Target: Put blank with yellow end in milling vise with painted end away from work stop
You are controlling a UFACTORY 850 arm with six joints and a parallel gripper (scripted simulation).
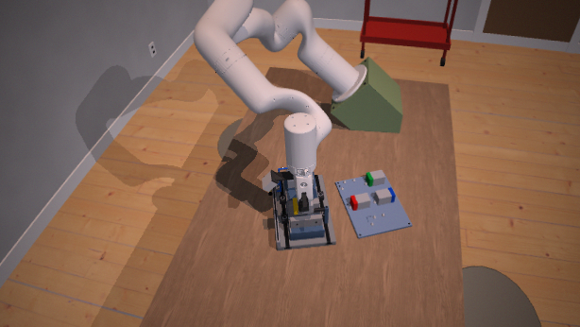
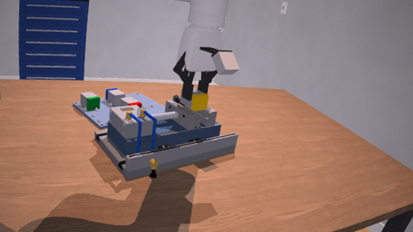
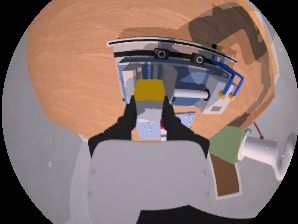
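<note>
Right now my hand is 20 mm above the yellow-ended blank. The rest, counted from my hand: red-ended blank: 180 mm to the left, 120 mm behind, 110 mm below; fixed jaw: 60 mm below, 30 mm ahead, 10 mm to the left; milling vise: 100 mm below, 70 mm behind, 10 mm to the right.
</note>
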